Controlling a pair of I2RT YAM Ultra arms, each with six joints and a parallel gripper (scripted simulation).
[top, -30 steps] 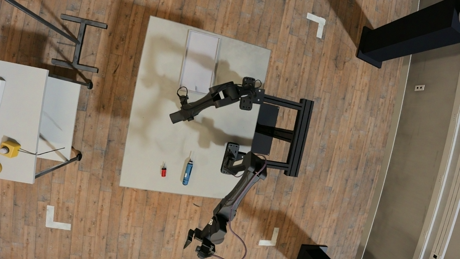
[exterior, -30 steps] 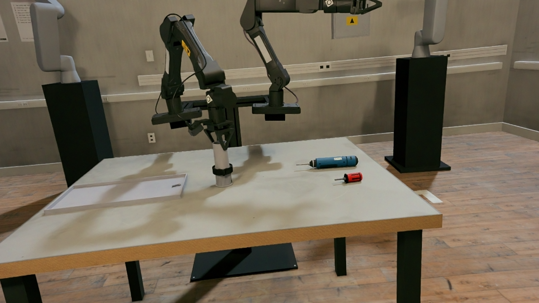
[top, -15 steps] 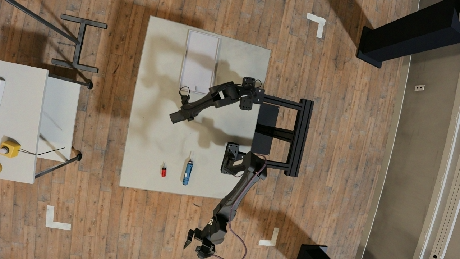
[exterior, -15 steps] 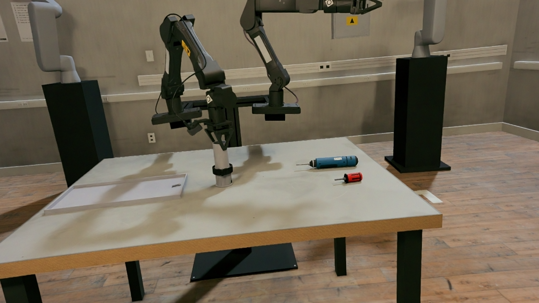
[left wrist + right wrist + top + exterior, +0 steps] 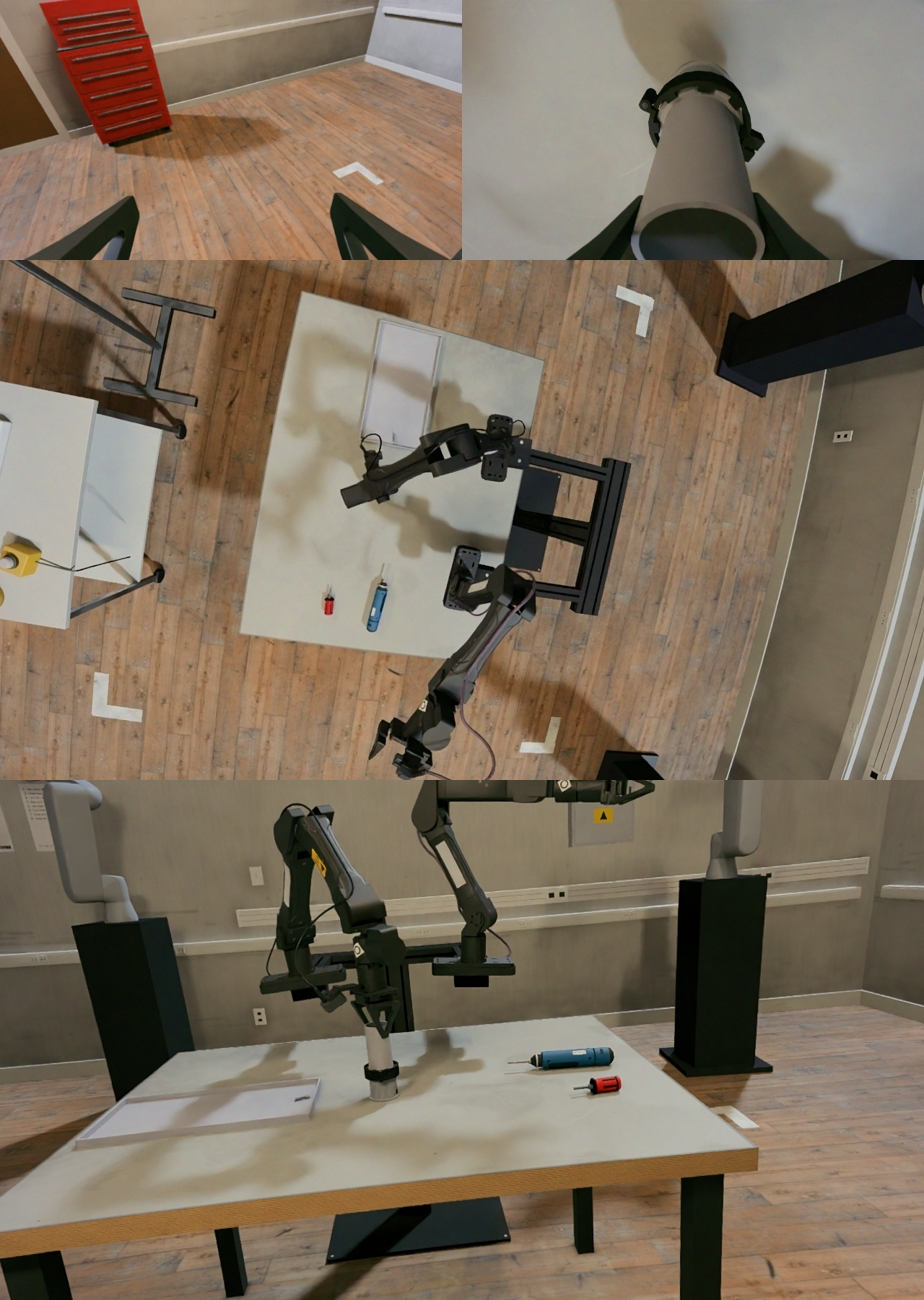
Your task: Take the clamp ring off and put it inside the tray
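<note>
The pale link tube lies 10 mm to the right of my right hand and 30 mm below it. From my right hand the other things lie so: small screw: 10 mm behind, 170 mm to the right, 130 mm below; black clamp ring: 80 mm below; grey joint module: 10 mm to the right, 110 mm below.
</note>
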